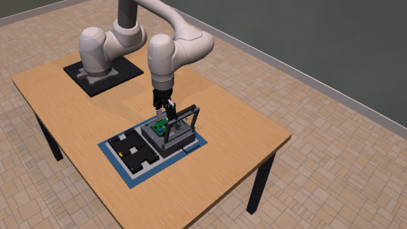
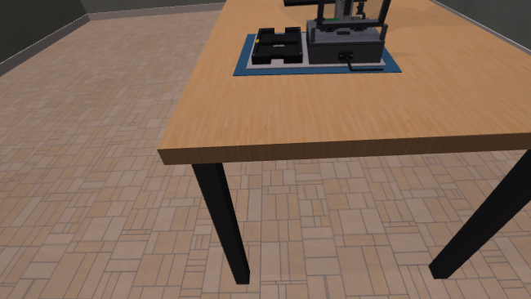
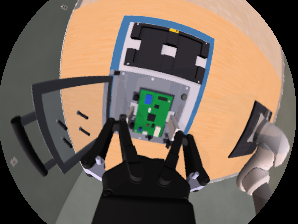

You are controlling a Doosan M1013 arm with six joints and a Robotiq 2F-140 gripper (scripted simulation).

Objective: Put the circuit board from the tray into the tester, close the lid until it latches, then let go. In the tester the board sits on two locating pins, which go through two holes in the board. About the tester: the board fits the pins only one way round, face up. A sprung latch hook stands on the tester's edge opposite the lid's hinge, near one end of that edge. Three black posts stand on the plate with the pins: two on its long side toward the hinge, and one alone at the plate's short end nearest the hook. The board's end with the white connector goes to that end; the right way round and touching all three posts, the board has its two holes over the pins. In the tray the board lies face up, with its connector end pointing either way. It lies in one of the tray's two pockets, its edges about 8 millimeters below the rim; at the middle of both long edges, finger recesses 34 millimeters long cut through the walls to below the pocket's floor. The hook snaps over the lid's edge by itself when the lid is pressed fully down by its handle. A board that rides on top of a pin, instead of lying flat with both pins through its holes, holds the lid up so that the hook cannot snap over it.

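The green circuit board lies 20 mm below my hand. From my hand the other things lie so: latch hook 60 mm behind, 60 mm to the left, 10 mm below; then lid 120 mm ahead, 90 mm above.
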